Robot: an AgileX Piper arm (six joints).
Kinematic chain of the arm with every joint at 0, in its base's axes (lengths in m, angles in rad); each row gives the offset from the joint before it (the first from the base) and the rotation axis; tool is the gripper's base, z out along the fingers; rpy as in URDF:
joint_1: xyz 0 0 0.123 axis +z
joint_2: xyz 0 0 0 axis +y
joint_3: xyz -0.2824 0 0.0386 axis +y
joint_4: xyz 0.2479 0 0.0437 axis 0.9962 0 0.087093
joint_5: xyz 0 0 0 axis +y
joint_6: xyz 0.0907 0 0.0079 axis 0.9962 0 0.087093
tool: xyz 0 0 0 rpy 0 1.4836 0
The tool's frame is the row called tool.
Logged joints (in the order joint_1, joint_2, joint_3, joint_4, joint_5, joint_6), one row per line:
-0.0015 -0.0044 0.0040 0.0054 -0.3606 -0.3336
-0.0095 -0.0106 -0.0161 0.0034 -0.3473 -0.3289
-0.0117 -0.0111 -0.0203 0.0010 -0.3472 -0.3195
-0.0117 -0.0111 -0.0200 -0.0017 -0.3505 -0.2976
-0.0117 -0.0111 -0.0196 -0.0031 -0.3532 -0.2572
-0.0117 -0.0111 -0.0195 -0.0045 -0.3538 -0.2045
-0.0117 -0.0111 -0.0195 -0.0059 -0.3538 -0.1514
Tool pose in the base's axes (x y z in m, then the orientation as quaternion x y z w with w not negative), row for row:
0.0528 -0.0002 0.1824 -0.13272 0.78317 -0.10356 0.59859
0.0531 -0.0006 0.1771 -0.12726 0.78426 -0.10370 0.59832
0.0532 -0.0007 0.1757 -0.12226 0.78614 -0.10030 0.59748
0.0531 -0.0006 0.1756 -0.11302 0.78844 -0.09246 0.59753
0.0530 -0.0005 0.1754 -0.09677 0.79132 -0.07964 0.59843
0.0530 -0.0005 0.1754 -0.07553 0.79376 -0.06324 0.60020
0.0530 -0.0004 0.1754 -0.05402 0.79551 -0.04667 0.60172
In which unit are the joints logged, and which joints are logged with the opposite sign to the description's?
The joints are logged in radians. Opposite sign: joint_3, joint_4, joint_5.
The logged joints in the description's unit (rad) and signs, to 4 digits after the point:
-0.0015 -0.0044 -0.0040 -0.0054 0.3606 -0.3336
-0.0095 -0.0106 0.0161 -0.0034 0.3473 -0.3289
-0.0117 -0.0111 0.0203 -0.0010 0.3472 -0.3195
-0.0117 -0.0111 0.0200 0.0017 0.3505 -0.2976
-0.0117 -0.0111 0.0196 0.0031 0.3532 -0.2572
-0.0117 -0.0111 0.0195 0.0045 0.3538 -0.2045
-0.0117 -0.0111 0.0195 0.0059 0.3538 -0.1514

